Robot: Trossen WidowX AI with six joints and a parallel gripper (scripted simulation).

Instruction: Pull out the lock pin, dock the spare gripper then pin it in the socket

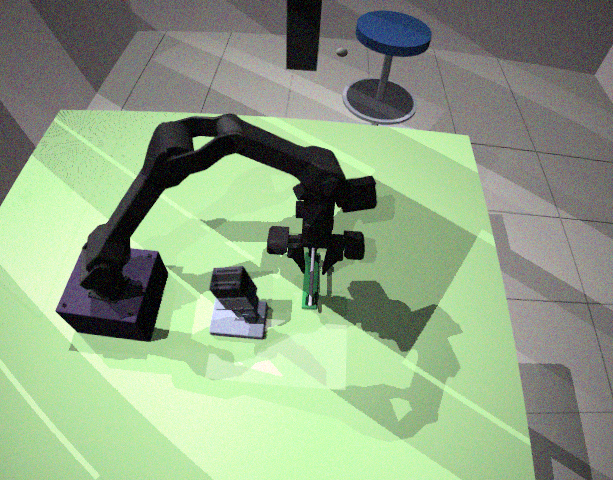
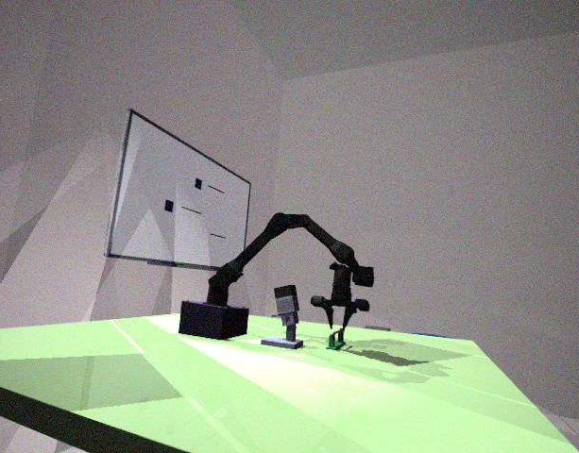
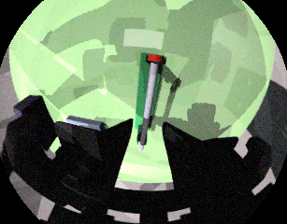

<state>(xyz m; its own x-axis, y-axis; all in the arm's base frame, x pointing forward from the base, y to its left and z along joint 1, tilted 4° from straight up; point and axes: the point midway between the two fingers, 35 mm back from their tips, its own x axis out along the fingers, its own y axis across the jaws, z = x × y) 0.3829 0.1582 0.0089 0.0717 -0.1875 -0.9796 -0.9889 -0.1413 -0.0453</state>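
Right now my gripper tip is 10 mm to the right of the green fixture and 30 mm above it. The rest, counted from my gripper tip: spare gripper (120 mm behind, 120 mm to the right, 70 mm above); then grey mount (120 mm behind, 110 mm to the right).
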